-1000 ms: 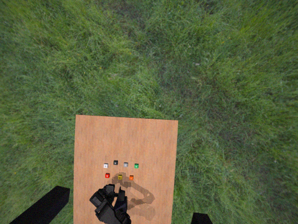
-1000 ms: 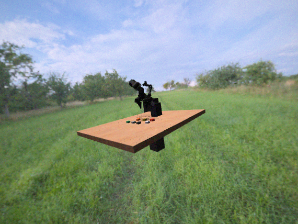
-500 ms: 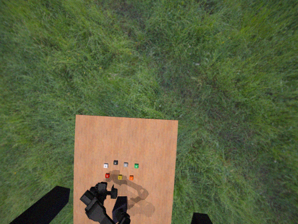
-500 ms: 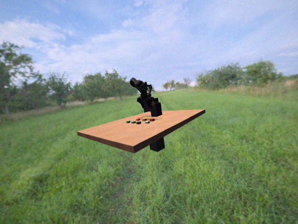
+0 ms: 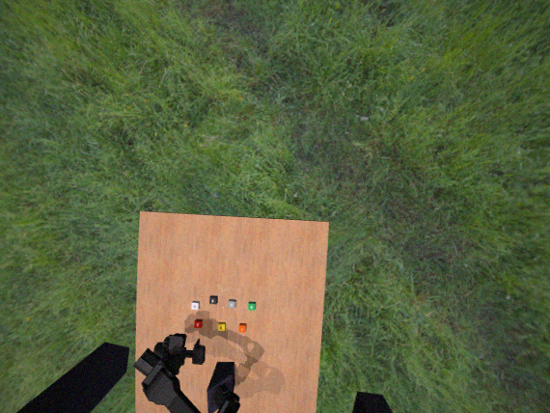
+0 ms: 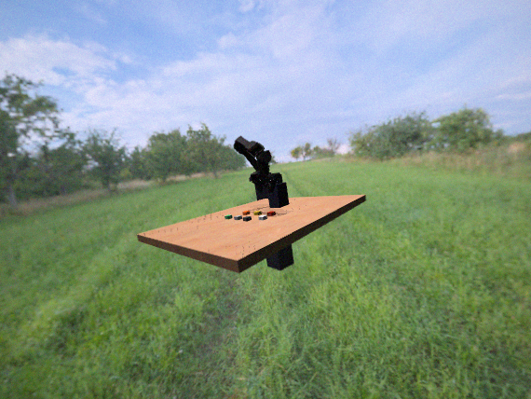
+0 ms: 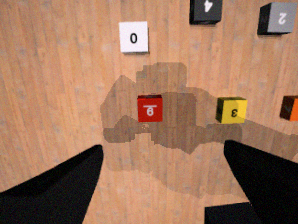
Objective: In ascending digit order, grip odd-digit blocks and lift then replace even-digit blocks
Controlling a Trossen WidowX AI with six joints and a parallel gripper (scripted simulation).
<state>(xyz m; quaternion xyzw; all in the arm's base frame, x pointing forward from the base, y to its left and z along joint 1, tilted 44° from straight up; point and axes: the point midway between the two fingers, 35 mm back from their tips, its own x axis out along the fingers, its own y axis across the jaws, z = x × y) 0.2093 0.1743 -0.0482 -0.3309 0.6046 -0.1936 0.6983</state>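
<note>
The white block lies 11 cm below my gripper tip, 8 cm ahead of it and 3 cm to the left of it. The rest, counted from my gripper tip: yellow block 11 cm to the right, 11 cm below; black block 12 cm ahead, 11 cm below, 5 cm to the right; red block 11 cm below, 1 cm to the left, 1 cm behind.
</note>
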